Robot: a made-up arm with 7 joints.
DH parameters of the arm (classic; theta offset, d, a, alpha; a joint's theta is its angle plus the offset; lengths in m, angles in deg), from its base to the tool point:
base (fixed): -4.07 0 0 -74.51
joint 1: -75.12 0.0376 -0.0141 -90
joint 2: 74 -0.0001 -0.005 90
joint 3: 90 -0.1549 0.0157 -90
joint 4: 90 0.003 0.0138 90
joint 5: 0 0.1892 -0.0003 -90
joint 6: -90 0 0.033 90
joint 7: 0 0.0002 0 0
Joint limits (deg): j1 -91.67..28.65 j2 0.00..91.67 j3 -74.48..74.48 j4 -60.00..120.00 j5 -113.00..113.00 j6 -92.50..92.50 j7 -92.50..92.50
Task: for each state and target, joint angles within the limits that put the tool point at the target. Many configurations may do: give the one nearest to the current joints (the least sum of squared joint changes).
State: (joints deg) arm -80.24 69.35 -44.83 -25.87 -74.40 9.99 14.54
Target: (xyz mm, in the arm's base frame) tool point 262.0 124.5 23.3
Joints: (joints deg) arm -42.38 91.67 -20.95 -10.41 -74.31 20.98 14.54
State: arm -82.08 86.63 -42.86 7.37 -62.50 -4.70 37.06
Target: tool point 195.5 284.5 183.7
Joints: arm -74.84 91.67 -9.34 42.33 -64.06 -15.36 37.06
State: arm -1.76 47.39 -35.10 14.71 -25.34 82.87 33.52
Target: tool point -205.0 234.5 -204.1
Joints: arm 28.65 54.61 -74.48 48.59 -34.54 82.28 33.52
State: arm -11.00 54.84 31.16 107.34 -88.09 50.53 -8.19
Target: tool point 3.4 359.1 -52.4
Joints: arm -44.22 91.67 1.25 120.00 -87.48 92.50 -8.19
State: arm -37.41 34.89 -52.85 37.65 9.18 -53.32 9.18
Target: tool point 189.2 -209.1 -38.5
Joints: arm -76.16 0.00 -59.22 19.53 9.50 -46.29 9.18
